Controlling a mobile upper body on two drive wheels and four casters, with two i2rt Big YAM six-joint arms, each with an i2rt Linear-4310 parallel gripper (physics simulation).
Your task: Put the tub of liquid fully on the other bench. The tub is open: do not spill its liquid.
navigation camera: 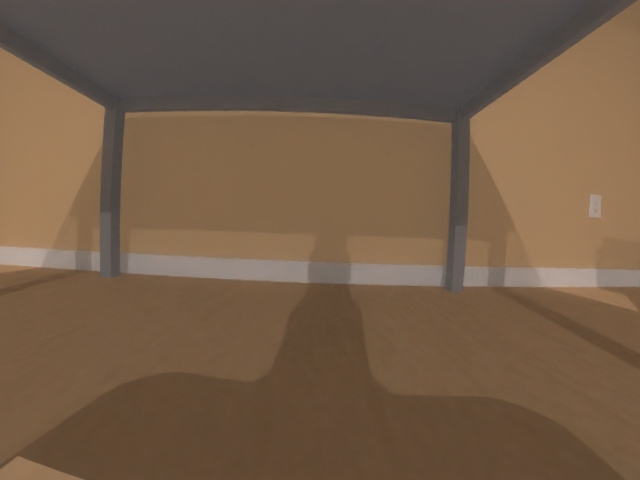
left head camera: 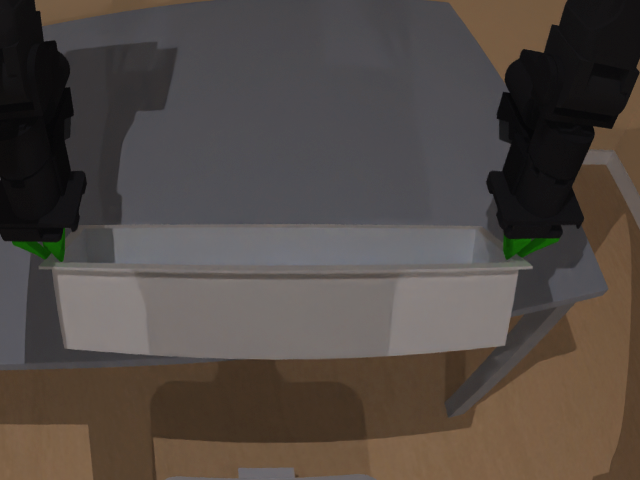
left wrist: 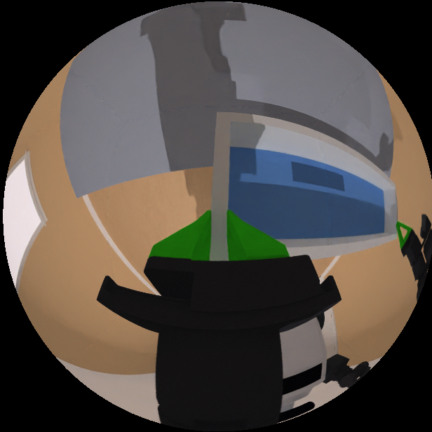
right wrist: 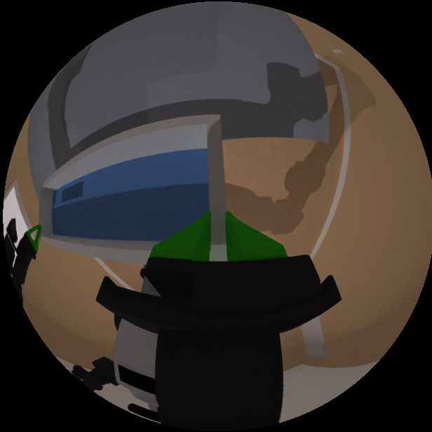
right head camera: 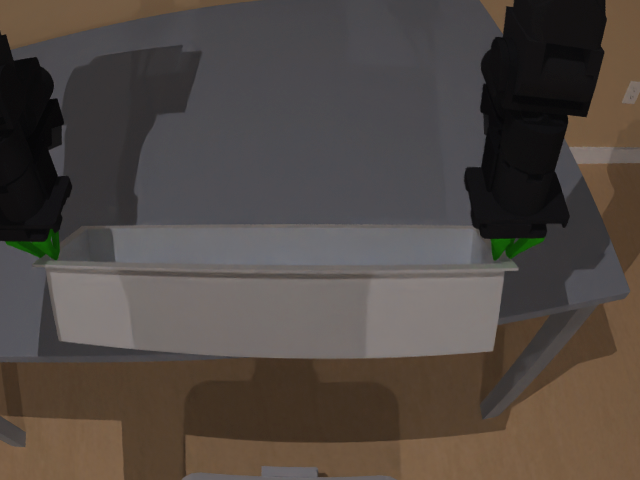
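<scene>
The pale grey tub (left head camera: 279,315) (right head camera: 273,312) is held level at its two ends, over the near edge of the grey bench (left head camera: 289,118) (right head camera: 305,118) (left wrist: 110,110) (right wrist: 200,55). Part of it overhangs that edge in the head views. Blue liquid (left wrist: 305,205) (right wrist: 135,210) lies inside it in the wrist views, below the rim. My left gripper (left head camera: 55,258) (right head camera: 50,257) (left wrist: 218,215) is shut on the tub's rim at the left end. My right gripper (left head camera: 509,256) (right head camera: 502,256) (right wrist: 217,216) is shut on the rim at the right end. Whether the tub's bottom touches the bench is hidden.
The bench's legs (left head camera: 509,356) (right head camera: 537,361) (navigation camera: 457,206) stand on the wooden floor (navigation camera: 206,330). The navigation camera looks under the bench top (navigation camera: 284,46). A tan wall (navigation camera: 289,175) with a white baseboard (navigation camera: 217,268) stands behind it.
</scene>
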